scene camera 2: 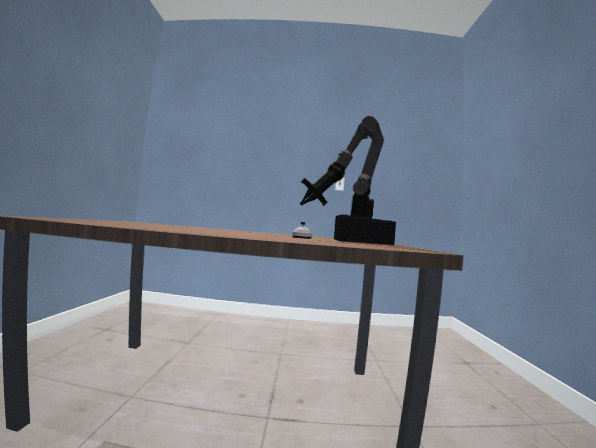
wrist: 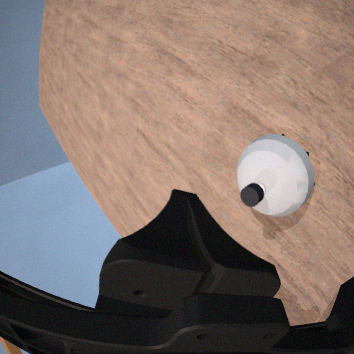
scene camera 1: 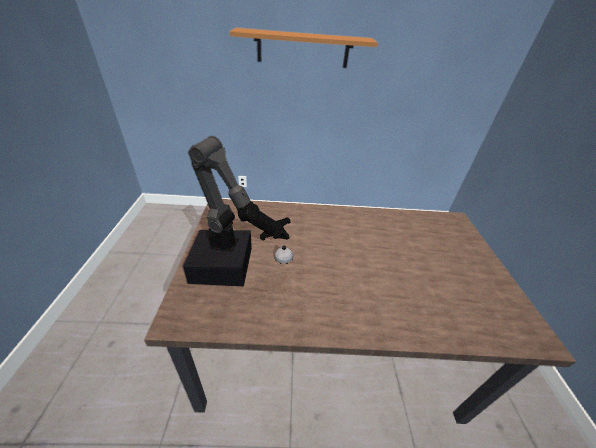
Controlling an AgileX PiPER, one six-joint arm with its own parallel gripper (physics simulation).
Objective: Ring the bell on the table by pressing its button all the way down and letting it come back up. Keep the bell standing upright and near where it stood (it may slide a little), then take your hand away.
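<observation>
The bell (scene camera 1: 284,256) (scene camera 2: 302,232) (wrist: 280,172) stands upright on the table (scene camera 1: 400,280) (scene camera 2: 200,240) (wrist: 125,100), with a light grey-white dome. Its black button (scene camera 1: 284,247) (scene camera 2: 303,223) (wrist: 251,194) stands up at the top of the dome. My gripper (scene camera 1: 287,237) (scene camera 2: 301,203) (wrist: 179,206) is shut, with its fingertips together and nothing held. The tips point down at a slant and hang above the bell, apart from it, by roughly one bell width in scene camera 2. In the wrist view the bell is right of the fingertips.
The black base block (scene camera 1: 217,260) (scene camera 2: 365,230) of the arm stands close beside the bell, near the table's end. An orange shelf (scene camera 1: 304,37) is fixed high on the back wall. A white outlet (scene camera 1: 242,181) (scene camera 2: 340,184) is on the wall behind the arm.
</observation>
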